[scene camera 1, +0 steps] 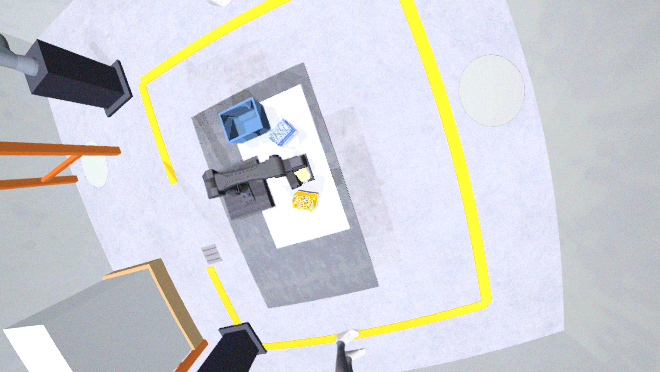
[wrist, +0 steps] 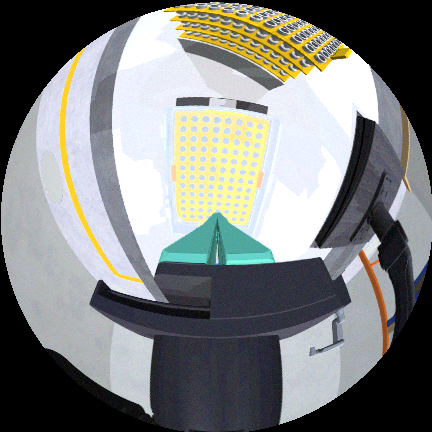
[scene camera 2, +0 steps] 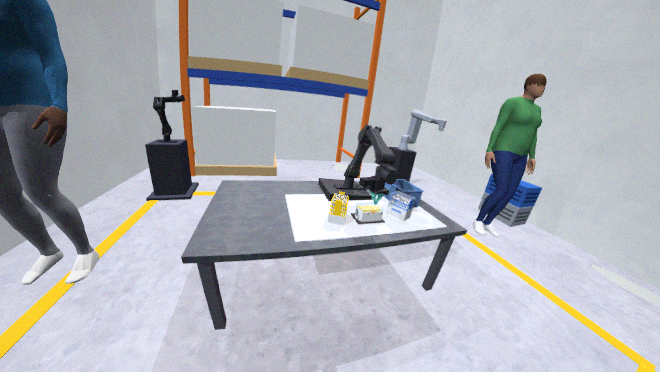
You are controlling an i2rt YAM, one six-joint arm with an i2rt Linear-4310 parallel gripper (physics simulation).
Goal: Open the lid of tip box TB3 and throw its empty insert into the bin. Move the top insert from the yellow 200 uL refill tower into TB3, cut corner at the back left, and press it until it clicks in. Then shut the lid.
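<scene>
Tip box TB3 [scene camera 1: 302, 174] [scene camera 2: 369, 213] [wrist: 215, 165] stands in a dark holder on the white mat. Its clear lid appears shut, with a pale yellow insert with round holes showing through it and small orange tabs at the sides. My gripper [scene camera 2: 376, 201] [wrist: 216, 218] has its teal fingers shut with nothing between them, above one end of the box; the arm hides the fingers in scene camera 1. The yellow refill tower [scene camera 1: 305, 200] [scene camera 2: 338, 206] [wrist: 250, 30] stands beside the box, with several inserts stacked. The blue bin [scene camera 1: 265, 116] [scene camera 2: 419, 190] stands at the other side, near the arm's base.
A blue-and-white refill tower [scene camera 1: 282, 133] [scene camera 2: 400, 207] stands between TB3 and the bin. The white mat [scene camera 1: 285, 232] [scene camera 2: 307, 231] lies on the dark table [scene camera 1: 310, 277] [scene camera 2: 240, 235]. The arm's base [scene camera 1: 257, 197] [scene camera 2: 332, 187] stands at the table's rear edge. People stand beyond the table.
</scene>
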